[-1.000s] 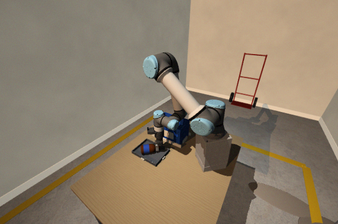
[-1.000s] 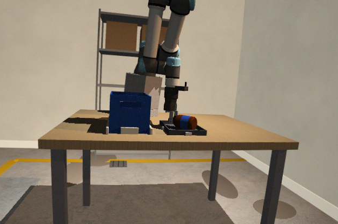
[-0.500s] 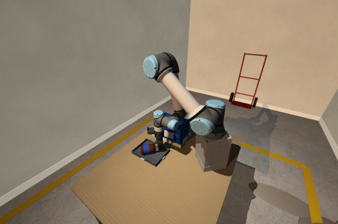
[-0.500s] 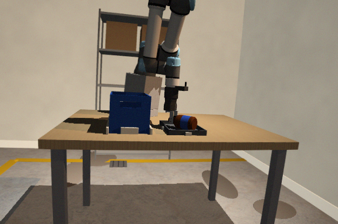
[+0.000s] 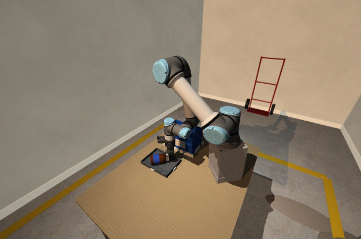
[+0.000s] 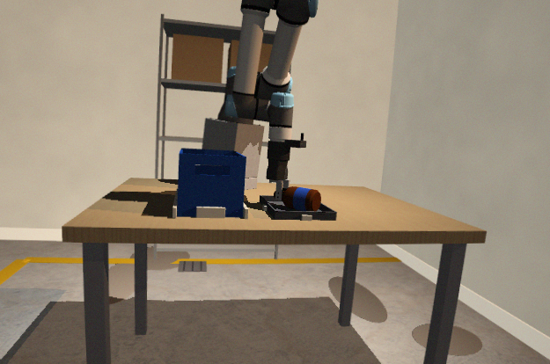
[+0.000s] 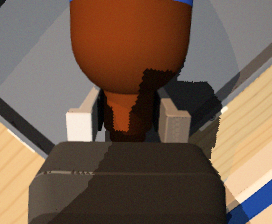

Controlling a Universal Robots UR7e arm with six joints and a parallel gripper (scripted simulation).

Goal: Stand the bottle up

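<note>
Right now the brown bottle is 30 mm ahead of my hand, 40 mm to the left of it and 10 mm below it. From my hand the other things lie so: tray (30 mm ahead, 40 mm to the left, 30 mm below); blue crate (20 mm ahead, 240 mm to the right, 40 mm above).
</note>
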